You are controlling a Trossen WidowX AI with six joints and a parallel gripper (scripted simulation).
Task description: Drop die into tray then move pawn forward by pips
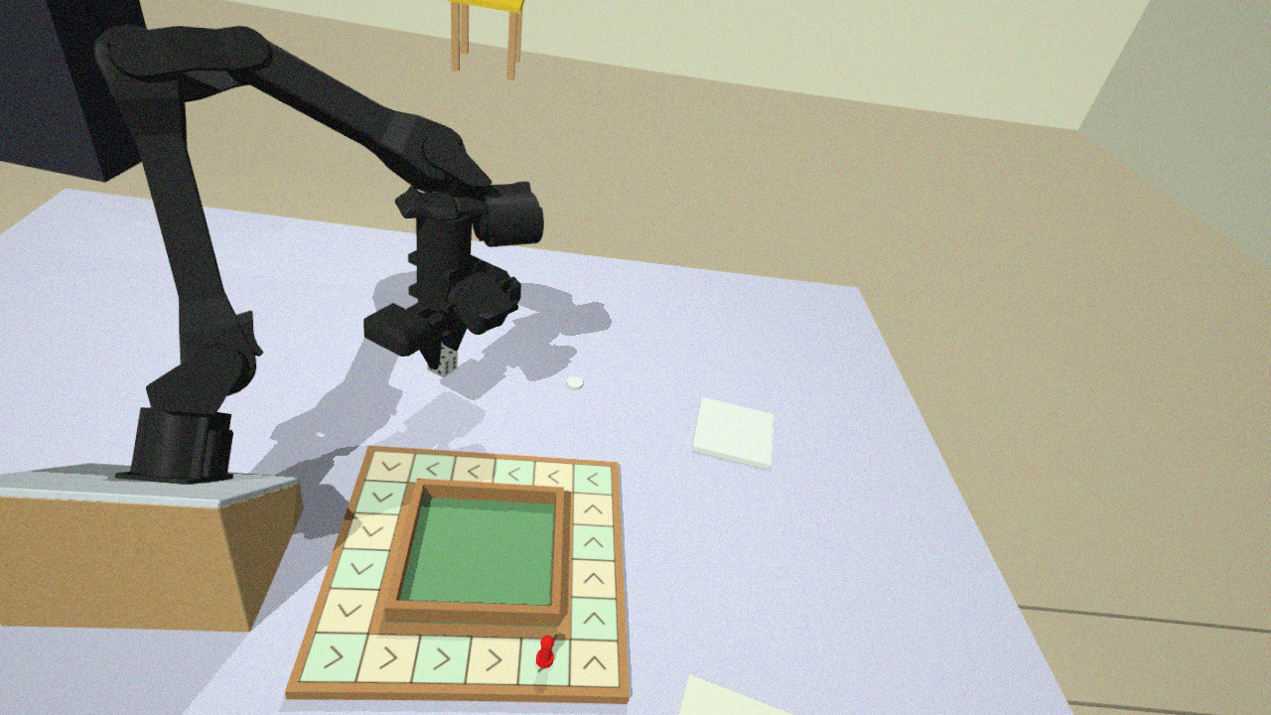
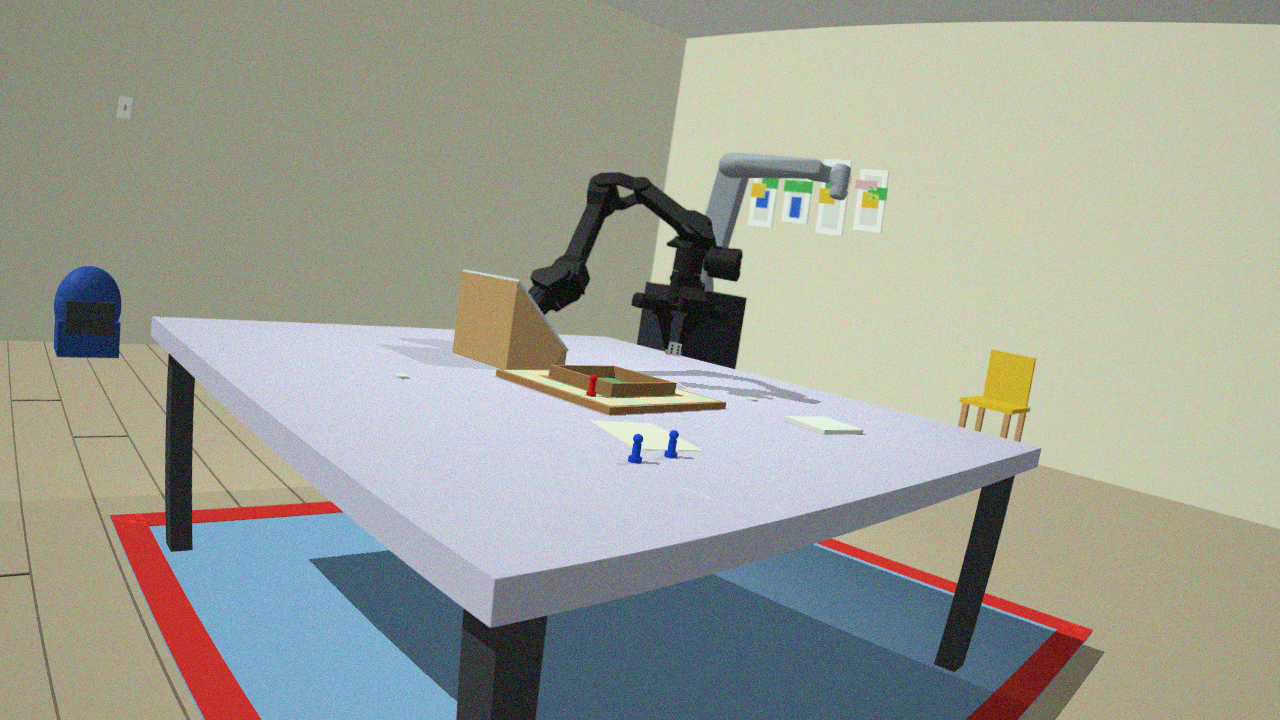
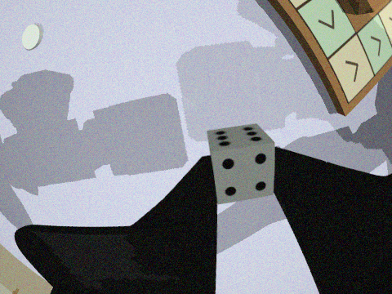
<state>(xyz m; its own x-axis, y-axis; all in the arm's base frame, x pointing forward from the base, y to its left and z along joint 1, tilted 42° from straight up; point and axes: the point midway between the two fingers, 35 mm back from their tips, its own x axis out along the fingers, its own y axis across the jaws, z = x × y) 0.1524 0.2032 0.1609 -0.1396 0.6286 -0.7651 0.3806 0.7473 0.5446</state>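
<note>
My gripper tip is now 200 mm short of the red pawn, 320 mm to the left of it and 40 mm above it. Also, from my gripper tip: green dice tray (110 mm ahead, 220 mm to the right, 60 mm below); then white die (right at my gripper tip); then white card (370 mm ahead, 50 mm to the left, 60 mm below).
</note>
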